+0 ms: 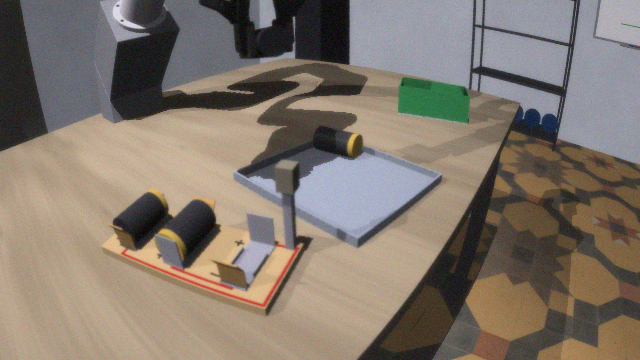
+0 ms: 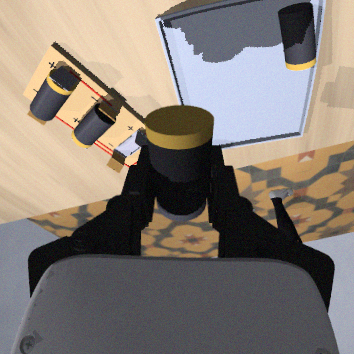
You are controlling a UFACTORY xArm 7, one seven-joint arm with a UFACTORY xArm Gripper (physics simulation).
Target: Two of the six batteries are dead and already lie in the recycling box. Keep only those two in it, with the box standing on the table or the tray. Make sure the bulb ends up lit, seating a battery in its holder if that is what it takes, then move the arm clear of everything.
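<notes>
My gripper is shut on a black battery with a yellow end, held high above the table. The holder board has a battery in its left cradle and another in its middle cradle. The right cradle is empty. A dull block on a post beside it shows no glow. One battery lies in the tray. The green recycling box stands on the table; its contents are hidden.
The wooden table carries the board, tray and box. The arm's base stands at the back left. A shelf rack stands beyond the right table edge, above a patterned floor.
</notes>
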